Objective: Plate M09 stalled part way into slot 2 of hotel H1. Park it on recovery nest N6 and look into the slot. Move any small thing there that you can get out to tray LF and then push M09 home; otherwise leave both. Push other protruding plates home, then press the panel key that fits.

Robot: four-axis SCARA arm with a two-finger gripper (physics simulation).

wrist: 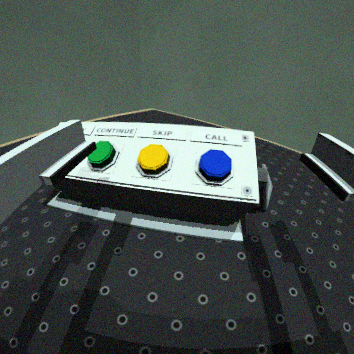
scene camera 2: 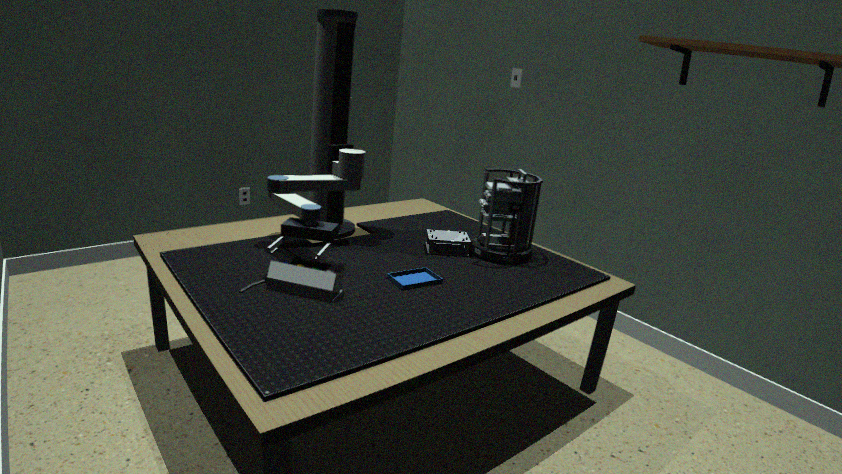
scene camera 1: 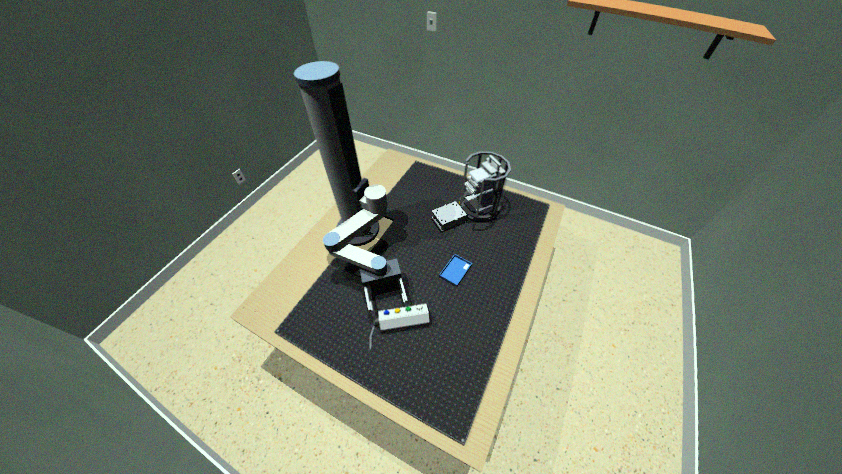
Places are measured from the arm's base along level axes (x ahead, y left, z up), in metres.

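Pixels of known places: gripper, fingertip midpoint: (wrist: 200, 135) (scene camera 2: 293, 254) (scene camera 1: 388, 306).
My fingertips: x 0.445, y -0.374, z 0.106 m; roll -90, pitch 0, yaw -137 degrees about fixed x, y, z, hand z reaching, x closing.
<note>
For each thing: its top centre in the pictures, then the offset to it from my fingertips. "*": a spot on its surface instead. Level surfaces: height alone.
- key panel, middle of its top: (wrist: 134, 127) (scene camera 2: 305, 265) (scene camera 1: 403, 313) dx +0.074, dy +0.005, dz -0.010 m
- green CONTINUE key, middle of its top: (wrist: 99, 143) dx +0.081, dy +0.038, dz -0.019 m
- yellow SKIP key, middle of its top: (wrist: 152, 147) dx +0.041, dy +0.008, dz -0.019 m
- blue CALL key, middle of its top: (wrist: 216, 153) dx +0.001, dy -0.022, dz -0.019 m
- round cage-like hotel, surface spot: (scene camera 2: 503, 256) * dx +0.218, dy +0.761, dz -0.061 m
- low white-topped block, middle of its top: (scene camera 2: 448, 233) (scene camera 1: 449, 211) dx +0.001, dy +0.669, dz -0.024 m
- blue tray, middle of its top: (scene camera 2: 415, 276) (scene camera 1: 455, 268) dx +0.178, dy +0.363, dz -0.076 m
- dark perforated mat, its level: dz -0.093 m
- cable, surface spot: (scene camera 2: 252, 285) (scene camera 1: 371, 336) * dx -0.018, dy -0.132, dz -0.089 m
My gripper (scene camera 1: 387, 303) (scene camera 2: 294, 253) (wrist: 200, 135) is open and empty, its fingers spread in front of and above the key panel (scene camera 1: 404, 319) (scene camera 2: 301, 275) (wrist: 185, 165). In the wrist view the green CONTINUE key (wrist: 101, 153), the yellow SKIP key (wrist: 153, 157) and the blue CALL key (wrist: 215, 164) show; the left finger hides the panel's far-left part. The round cage-like hotel (scene camera 2: 503, 256) holds several pale plates (scene camera 1: 480, 176) at its back right place on the table. A low white-topped block (scene camera 1: 449, 213) (scene camera 2: 447, 235) stands beside it; any label is too small to read. A blue tray (scene camera 1: 454, 270) (scene camera 2: 415, 277) lies mid-mat.
The arm's tall dark column (scene camera 1: 332, 135) (scene camera 2: 331, 88) rises at the table's back left. A dark perforated mat (scene camera 1: 436, 365) (scene camera 2: 329, 347) covers much of the wooden table (scene camera 1: 512, 365) (scene camera 2: 412, 379). A cable (scene camera 1: 371, 335) (scene camera 2: 252, 285) runs from the panel's side.
</note>
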